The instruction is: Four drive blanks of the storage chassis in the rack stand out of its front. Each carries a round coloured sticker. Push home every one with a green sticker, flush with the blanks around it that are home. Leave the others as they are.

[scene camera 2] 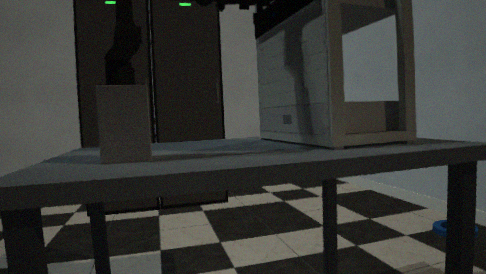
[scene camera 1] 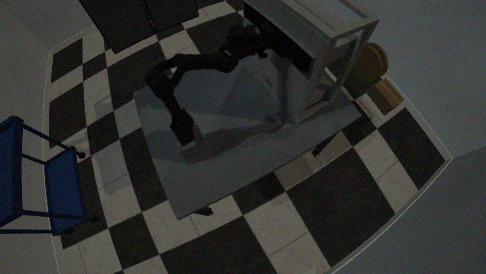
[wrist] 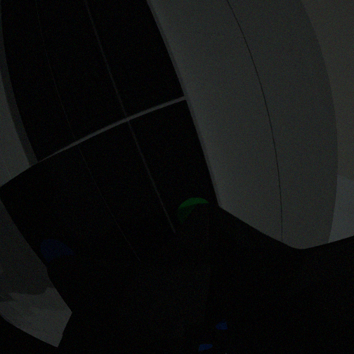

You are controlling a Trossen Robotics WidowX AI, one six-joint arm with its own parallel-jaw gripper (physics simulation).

Scene:
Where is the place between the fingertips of the gripper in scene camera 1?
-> At 282,33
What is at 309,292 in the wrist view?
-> The gripper.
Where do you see a rack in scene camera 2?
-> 300,73

